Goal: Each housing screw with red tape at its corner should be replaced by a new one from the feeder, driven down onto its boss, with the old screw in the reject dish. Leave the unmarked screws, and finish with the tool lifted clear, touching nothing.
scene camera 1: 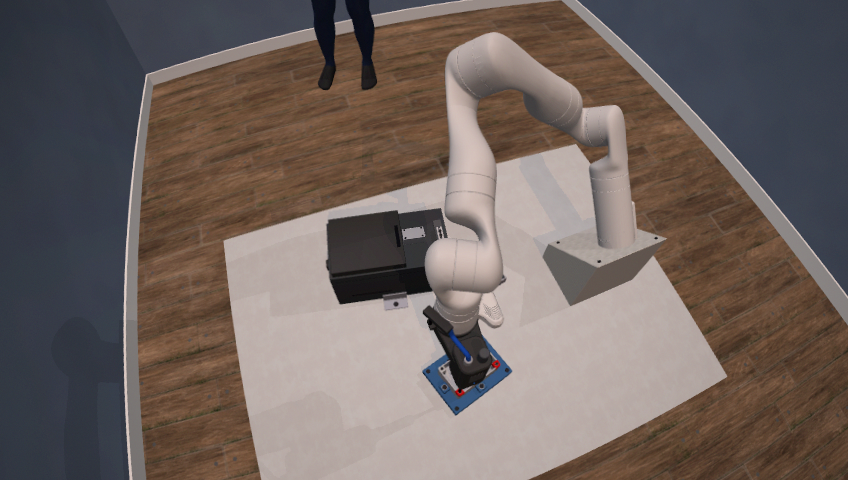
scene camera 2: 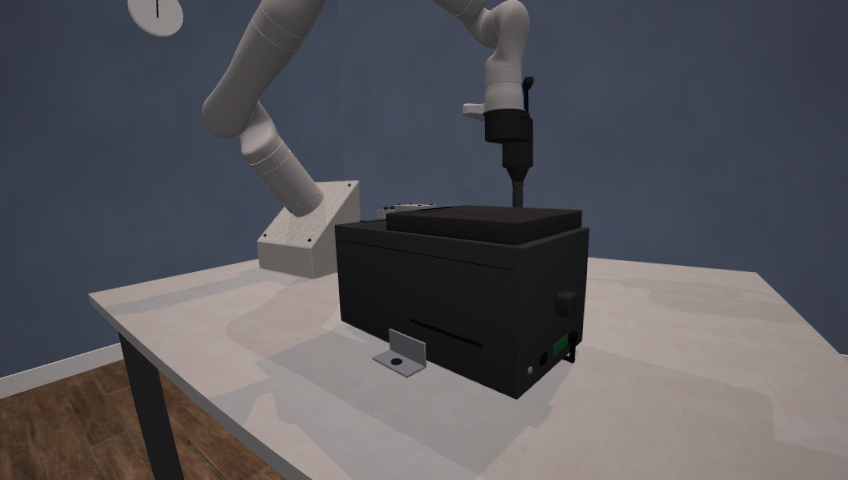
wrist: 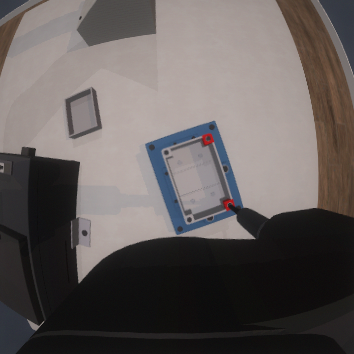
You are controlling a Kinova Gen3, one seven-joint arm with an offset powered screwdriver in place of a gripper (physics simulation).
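Places are measured from the arm's base along level axes (x ahead, y down, z left), in centimetres.
Pixels of known places: hand, its tool point: point(scene camera 1: 459, 391) point(wrist: 230, 206); arm's base, origin of its link: point(scene camera 1: 616, 241) point(scene camera 2: 308, 203).
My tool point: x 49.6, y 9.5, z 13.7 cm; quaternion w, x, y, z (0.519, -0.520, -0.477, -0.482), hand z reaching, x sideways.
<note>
For each thing: its middle in the pictures, then the offset to it from my tool point. "spot": a spot on its surface instead. Level surfaces: height alone.
- screwdriver, middle of its body: point(wrist: 236, 210) dy -3.2, dx +0.0, dz +0.0 cm
- lower-right red-taped corner, a spot on its surface: point(wrist: 226, 202) spot: dy +0.5, dx -0.5, dz -0.4 cm
- grey housing, middle of its body: point(wrist: 197, 178) point(scene camera 1: 468, 368) dy +2.5, dx -4.6, dz -4.3 cm
- red tape, middle of its body: point(wrist: 207, 138) point(scene camera 1: 496, 364) dy +0.8, dx -10.5, dz -2.2 cm
- grey reject dish, middle of its body: point(wrist: 81, 112) dy +5.1, dx -20.1, dz -24.6 cm
- black feeder, middle of its body: point(scene camera 2: 451, 274) point(wrist: 23, 232) point(scene camera 1: 389, 255) dy -2.4, dx +1.4, dz -37.0 cm
- table, height of its surface: dy +6.2 cm
My screwdriver point(scene camera 2: 517, 193) point(wrist: 231, 206) points down, its tip at the lower-right red-taped corner point(wrist: 226, 202) of the grey housing point(wrist: 197, 175) in the wrist view. Whether the tip touches or bears a screw is too small to tell. The other red tape point(scene camera 1: 495, 364) point(wrist: 208, 135) is at the upper-right corner, around a dark centre. The two left corners are unmarked. The housing lies on a blue plate point(scene camera 1: 457, 405) point(wrist: 159, 155). The grey reject dish point(wrist: 82, 112) stands upper left; no screw can be made out in it. The black feeder point(scene camera 1: 365, 243) point(scene camera 2: 428, 285) point(wrist: 55, 210) stands left.
A small metal bracket point(scene camera 1: 395, 303) point(scene camera 2: 409, 362) point(wrist: 77, 233) is at the feeder's side. The arm's grey pedestal point(scene camera 1: 609, 276) point(scene camera 2: 285, 260) point(wrist: 120, 22) stands on the table point(scene camera 1: 333, 368). A person's legs point(scene camera 1: 324, 35) show beyond the table.
</note>
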